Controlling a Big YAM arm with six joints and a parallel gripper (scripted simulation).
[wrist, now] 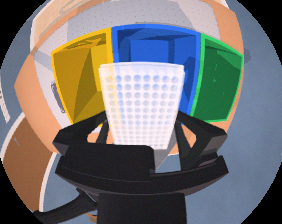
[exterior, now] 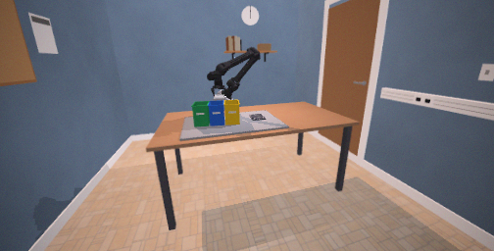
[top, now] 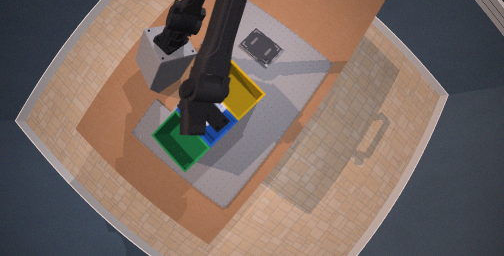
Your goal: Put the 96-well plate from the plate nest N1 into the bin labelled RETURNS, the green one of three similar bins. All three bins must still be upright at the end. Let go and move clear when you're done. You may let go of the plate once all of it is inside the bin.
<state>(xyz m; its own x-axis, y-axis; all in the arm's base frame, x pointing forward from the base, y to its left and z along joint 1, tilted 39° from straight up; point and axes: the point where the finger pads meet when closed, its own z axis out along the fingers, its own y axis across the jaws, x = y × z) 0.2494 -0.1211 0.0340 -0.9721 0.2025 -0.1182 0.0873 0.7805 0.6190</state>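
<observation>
My gripper is now 16 cm to the left of the green bin, 14 cm above it and 2 cm short of it. From my hand the other things lie so: yellow bin: 14 cm below, 10 cm to the left, 3 cm ahead; then white 96-well plate: right at my hand; then blue bin: 14 cm below, 3 cm to the right, 3 cm ahead.
</observation>
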